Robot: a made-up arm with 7 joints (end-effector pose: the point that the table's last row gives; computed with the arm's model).
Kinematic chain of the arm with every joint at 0, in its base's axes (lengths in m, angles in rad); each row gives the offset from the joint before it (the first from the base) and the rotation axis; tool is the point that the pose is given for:
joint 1: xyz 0 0.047 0 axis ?
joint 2: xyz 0 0.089 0 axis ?
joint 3: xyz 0 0 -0.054 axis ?
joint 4: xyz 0 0 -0.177 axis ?
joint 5: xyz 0 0 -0.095 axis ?
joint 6: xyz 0 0 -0.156 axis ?
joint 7: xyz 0 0 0 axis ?
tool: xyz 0 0 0
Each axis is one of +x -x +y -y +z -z.
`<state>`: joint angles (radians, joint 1 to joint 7).
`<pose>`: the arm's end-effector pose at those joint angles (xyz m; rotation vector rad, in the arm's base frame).
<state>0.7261 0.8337 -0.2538 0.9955 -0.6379 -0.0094 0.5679</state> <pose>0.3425 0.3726 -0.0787 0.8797 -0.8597 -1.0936</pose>
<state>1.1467 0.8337 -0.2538 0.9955 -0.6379 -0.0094 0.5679</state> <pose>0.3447 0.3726 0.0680 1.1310 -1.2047 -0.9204</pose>
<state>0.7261 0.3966 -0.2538 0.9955 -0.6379 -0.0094 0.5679</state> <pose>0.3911 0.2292 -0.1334 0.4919 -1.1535 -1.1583</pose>
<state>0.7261 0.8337 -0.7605 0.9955 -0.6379 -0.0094 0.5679</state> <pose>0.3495 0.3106 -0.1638 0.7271 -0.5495 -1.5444</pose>
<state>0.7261 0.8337 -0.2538 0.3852 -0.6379 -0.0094 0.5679</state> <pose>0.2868 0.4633 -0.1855 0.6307 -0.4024 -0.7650</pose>
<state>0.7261 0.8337 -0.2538 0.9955 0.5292 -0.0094 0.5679</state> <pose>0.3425 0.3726 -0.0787 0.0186 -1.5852 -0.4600</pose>
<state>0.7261 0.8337 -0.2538 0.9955 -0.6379 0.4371 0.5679</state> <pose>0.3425 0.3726 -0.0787 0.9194 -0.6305 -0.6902</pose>
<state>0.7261 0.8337 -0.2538 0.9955 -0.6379 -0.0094 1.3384</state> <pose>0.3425 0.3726 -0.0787 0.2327 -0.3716 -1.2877</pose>
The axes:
joint 1: -y
joint 2: +x
joint 3: +z
joint 4: -y
joint 5: +z
joint 6: +y
joint 7: -x

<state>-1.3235 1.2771 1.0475 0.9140 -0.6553 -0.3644 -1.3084</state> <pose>0.0763 0.5536 -0.0832 2.1716 -1.2014 -1.2654</pose>
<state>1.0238 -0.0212 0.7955 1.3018 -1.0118 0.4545 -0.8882</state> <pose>0.3454 0.3025 -0.0121 1.6142 -1.0470 1.2038</pose>
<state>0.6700 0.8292 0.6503 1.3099 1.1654 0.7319 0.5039</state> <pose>0.2081 0.4533 0.0481 -0.7383 -2.0137 0.2173</pose>
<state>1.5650 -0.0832 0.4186 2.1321 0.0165 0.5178 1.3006</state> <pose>0.1054 0.2140 0.1935 0.0828 2.7728 1.3196</pose>
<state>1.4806 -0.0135 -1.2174 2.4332 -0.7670 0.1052 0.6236</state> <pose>0.0433 -0.0177 0.0528 -0.4702 1.7223 1.4850</pose>
